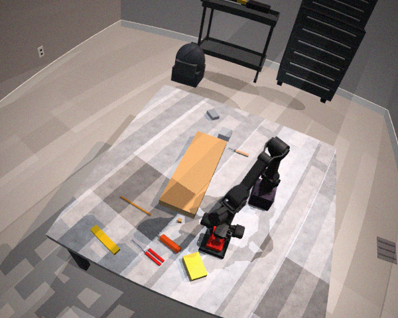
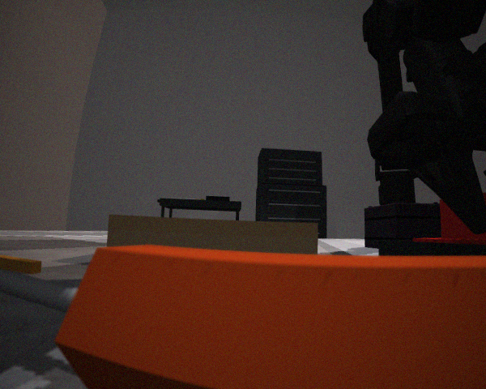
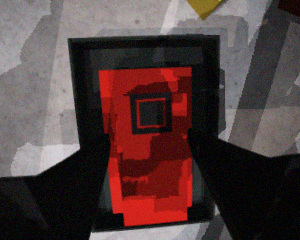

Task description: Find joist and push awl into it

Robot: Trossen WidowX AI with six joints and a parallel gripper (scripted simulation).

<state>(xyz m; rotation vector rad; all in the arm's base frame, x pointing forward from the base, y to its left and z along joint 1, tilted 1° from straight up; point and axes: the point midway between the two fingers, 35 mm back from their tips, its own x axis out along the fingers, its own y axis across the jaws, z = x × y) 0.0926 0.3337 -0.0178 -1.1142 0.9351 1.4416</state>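
Now: gripper tip 1 cm to the right of the stud finder and 2 cm below it. The rest, counted from my gripper tip: yellow block 2 cm ahead, 17 cm to the left, 2 cm below; then small tan cube 19 cm ahead, 2 cm below; then dark flat tray 1 cm to the right, 2 cm below.
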